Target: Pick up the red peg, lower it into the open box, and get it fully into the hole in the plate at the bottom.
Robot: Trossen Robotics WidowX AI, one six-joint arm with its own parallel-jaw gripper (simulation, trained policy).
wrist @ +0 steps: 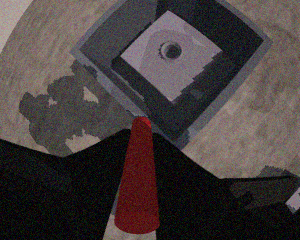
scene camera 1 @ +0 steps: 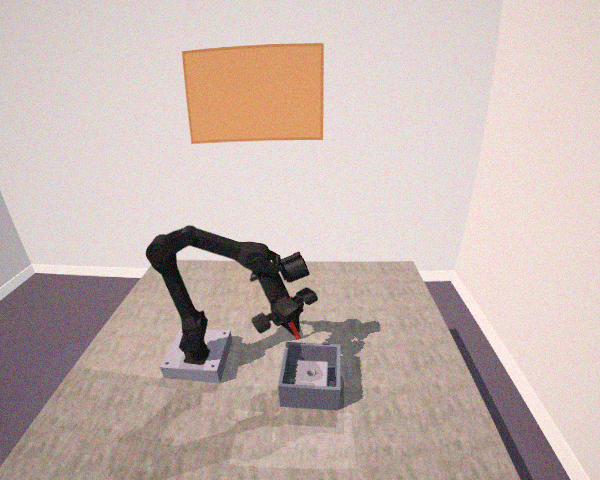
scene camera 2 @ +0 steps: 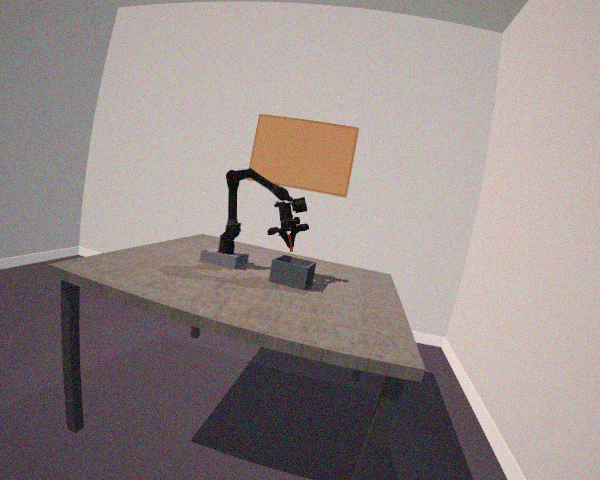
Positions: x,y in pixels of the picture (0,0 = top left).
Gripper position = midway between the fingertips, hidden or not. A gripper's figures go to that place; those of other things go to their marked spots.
My gripper (wrist: pixel 140 137) is 10 cm from the lens. A red peg (wrist: pixel 137 203) is 5 cm from the lens. A pale plate (wrist: pixel 171 55) is 23 cm from the lens. The marked spots on the red peg and the pale plate are 20 cm apart.
